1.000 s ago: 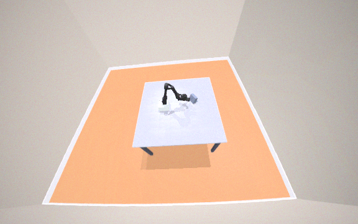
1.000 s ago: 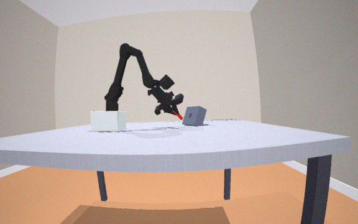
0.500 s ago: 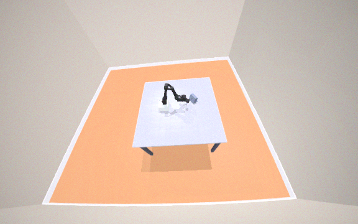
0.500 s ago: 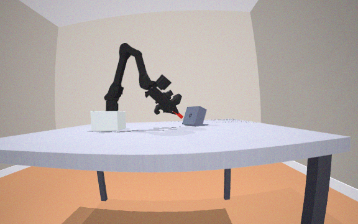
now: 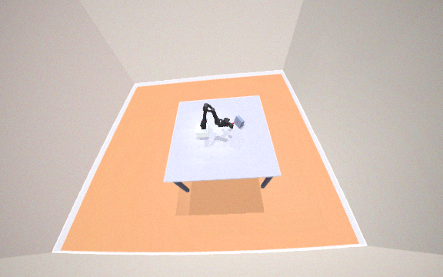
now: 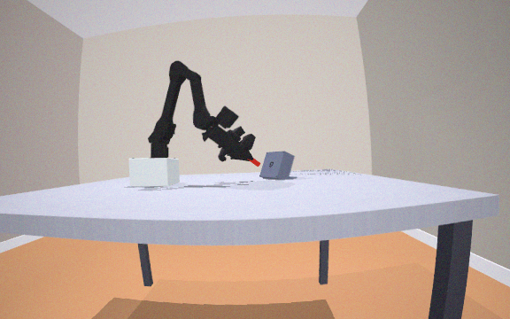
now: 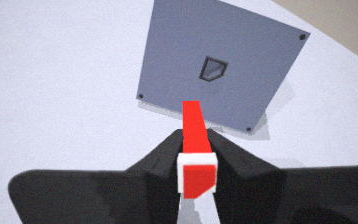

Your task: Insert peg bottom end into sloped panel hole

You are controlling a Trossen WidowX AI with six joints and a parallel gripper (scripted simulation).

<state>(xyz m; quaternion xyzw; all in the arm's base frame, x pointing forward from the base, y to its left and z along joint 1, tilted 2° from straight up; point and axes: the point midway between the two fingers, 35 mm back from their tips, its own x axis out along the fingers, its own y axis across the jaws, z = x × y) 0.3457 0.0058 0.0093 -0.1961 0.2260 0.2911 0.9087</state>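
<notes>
My gripper tip is now 100 mm short of the grey sloped panel, 40 mm to the right of it and 30 mm above it. From my gripper tip the other things lie so: red peg 10 mm to the right, 10 mm behind, 10 mm above.
</notes>
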